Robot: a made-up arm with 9 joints. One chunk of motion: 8 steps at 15 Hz.
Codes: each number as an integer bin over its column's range. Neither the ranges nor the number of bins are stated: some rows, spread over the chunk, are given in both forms.
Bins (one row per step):
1: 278 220 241 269 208 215 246 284 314
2: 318 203 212 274 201 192 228 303 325
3: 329 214 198 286 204 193 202 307 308
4: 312 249 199 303 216 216 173 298 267
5: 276 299 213 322 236 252 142 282 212
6: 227 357 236 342 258 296 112 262 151
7: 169 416 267 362 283 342 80 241 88
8: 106 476 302 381 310 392 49 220 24
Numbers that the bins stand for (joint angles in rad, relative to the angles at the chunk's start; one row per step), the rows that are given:
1: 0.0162 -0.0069 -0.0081 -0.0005 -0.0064 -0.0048 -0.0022 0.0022 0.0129
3: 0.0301 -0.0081 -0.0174 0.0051 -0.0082 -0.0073 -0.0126 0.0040 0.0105
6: 0.0022 0.0199 -0.0092 0.0238 0.0161 0.0048 -0.0337 0.0005 -0.0509
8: -0.0310 0.0432 0.0050 0.0368 0.0395 0.0160 -0.0485 -0.0028 -0.1006
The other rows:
2: 0.0271 -0.0103 -0.0144 0.0012 -0.0095 -0.0075 -0.0065 0.0037 0.0172
4: 0.0255 -0.0013 -0.0172 0.0108 -0.0028 -0.0046 -0.0194 0.0033 -0.0055
5: 0.0156 0.0085 -0.0141 0.0171 0.0062 -0.0004 -0.0267 0.0021 -0.0270
7: -0.0137 0.0314 -0.0025 0.0304 0.0274 0.0102 -0.0412 -0.0011 -0.0756

